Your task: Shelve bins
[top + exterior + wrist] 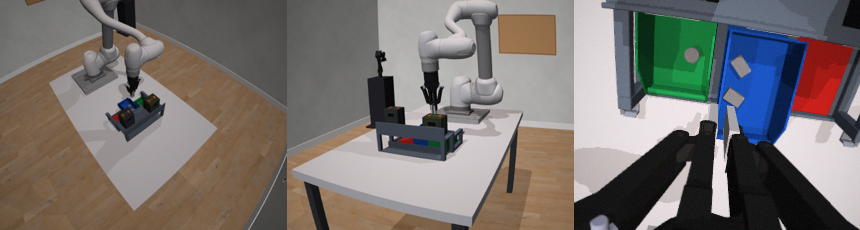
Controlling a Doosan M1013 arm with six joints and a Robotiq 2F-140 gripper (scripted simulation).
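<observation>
Now: hand 140 mm above the blue bin, 50 mm to the left of it and 10 mm past it. From my hand the other things lie so: green bin 150 mm below, 70 mm to the left, 50 mm ahead; then red mark 180 mm below, 160 mm to the right, 40 mm ahead; then blue mark 180 mm below, 50 mm to the right, 50 mm ahead.
</observation>
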